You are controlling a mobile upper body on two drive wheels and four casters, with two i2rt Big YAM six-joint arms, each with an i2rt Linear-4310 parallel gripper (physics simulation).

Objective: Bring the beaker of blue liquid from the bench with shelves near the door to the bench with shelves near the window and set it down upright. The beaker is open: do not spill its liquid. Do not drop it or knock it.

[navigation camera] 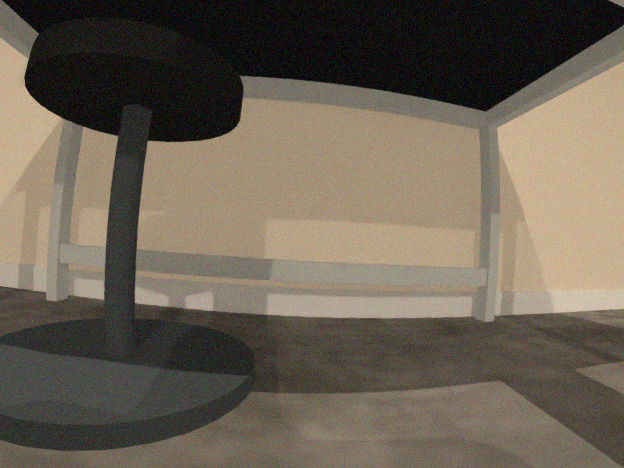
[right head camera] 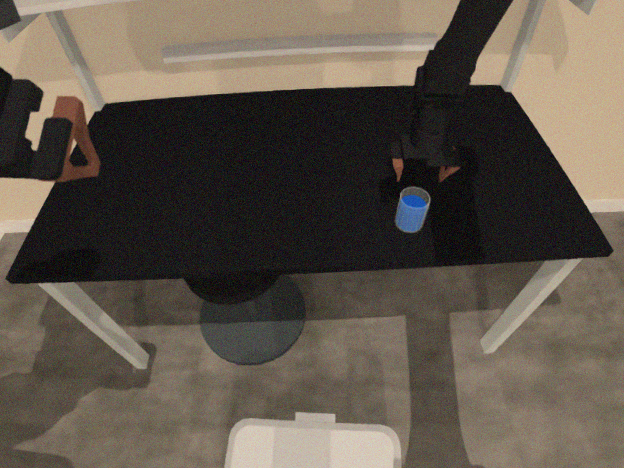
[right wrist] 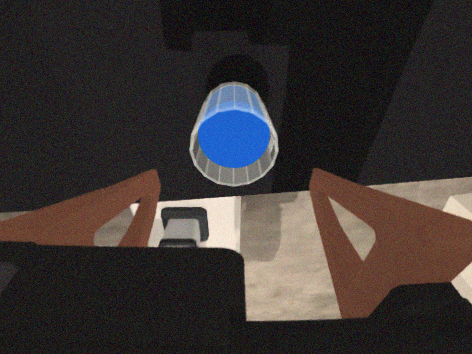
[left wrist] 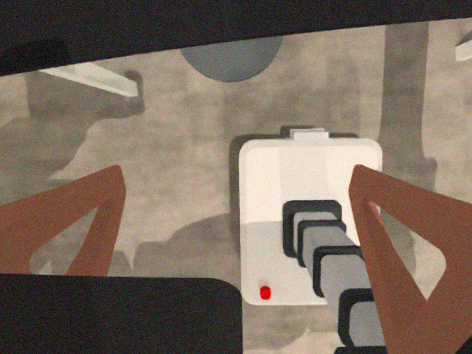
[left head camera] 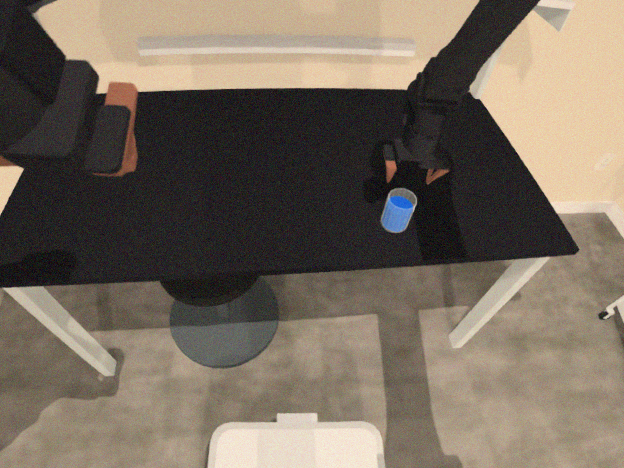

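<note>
The beaker of blue liquid [left head camera: 397, 211] [right head camera: 411, 210] [right wrist: 233, 137] stands upright on the black bench top [left head camera: 252, 176] [right head camera: 262, 176], right of the middle and toward the near edge, with blue liquid inside. My right gripper [left head camera: 409, 177] [right head camera: 420, 177] [right wrist: 234, 177] is open and empty. Its fingertips are apart from the beaker, on the far side of it in the head views. My left gripper [left wrist: 237, 178] is open and empty, at the left of the head views, away from the beaker. Which of the two benches this is, I cannot tell.
A stool with a round dark base [left head camera: 224, 327] [right head camera: 253, 327] [navigation camera: 126, 403] stands under the near edge, left of the middle. Pale bench legs [left head camera: 498, 302] [right head camera: 531, 304] [navigation camera: 488, 216] hold the top. My white base [left head camera: 295, 445] [right head camera: 313, 445] [left wrist: 300, 175] shows below. A wall stands behind the bench.
</note>
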